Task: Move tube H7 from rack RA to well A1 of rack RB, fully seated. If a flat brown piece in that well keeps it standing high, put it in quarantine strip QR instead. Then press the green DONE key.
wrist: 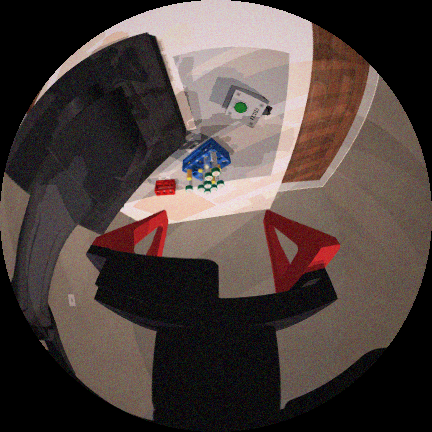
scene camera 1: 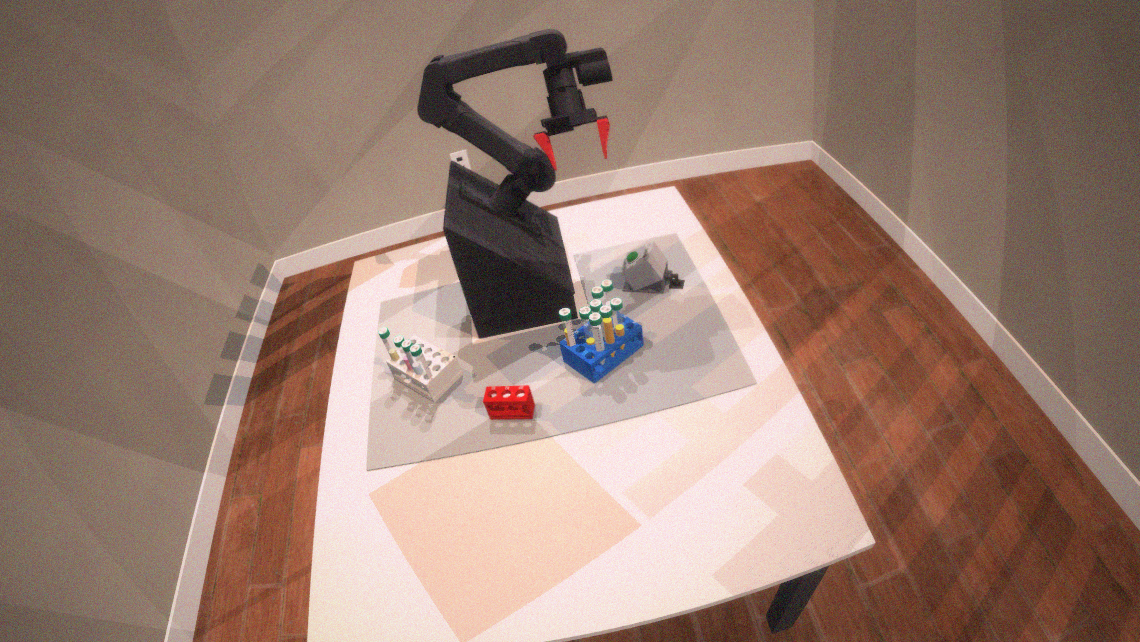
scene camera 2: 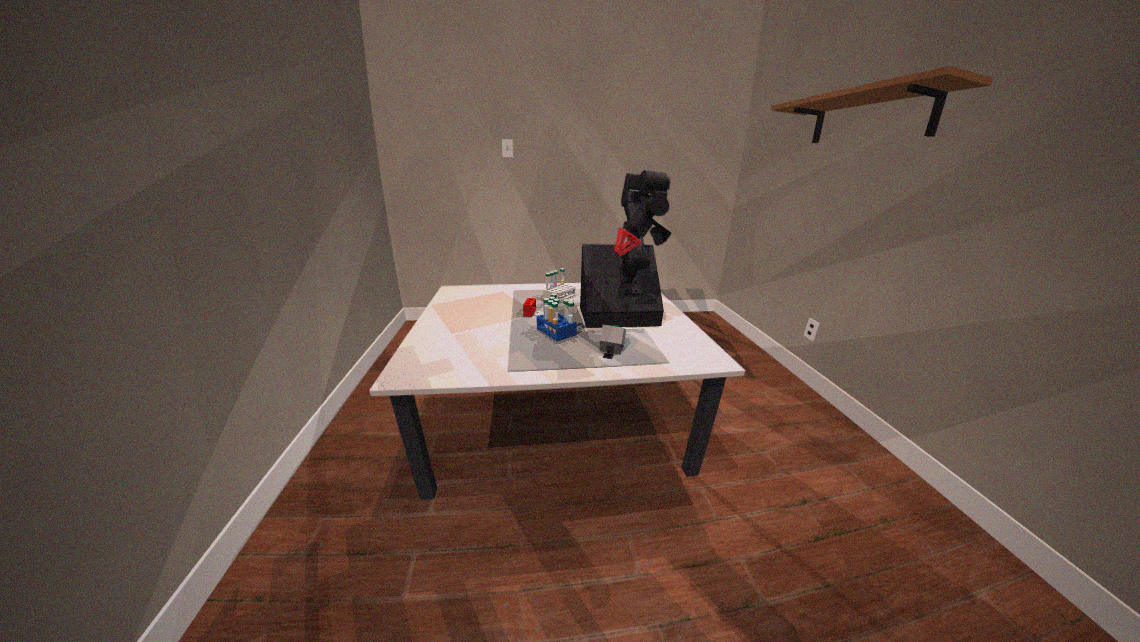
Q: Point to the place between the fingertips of my gripper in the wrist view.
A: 215, 215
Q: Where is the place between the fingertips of my gripper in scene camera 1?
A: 580, 164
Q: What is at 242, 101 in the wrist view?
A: A grey device with green button.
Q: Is my gripper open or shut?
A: Open.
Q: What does my gripper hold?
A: Nothing.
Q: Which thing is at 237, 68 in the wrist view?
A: A grey mat.
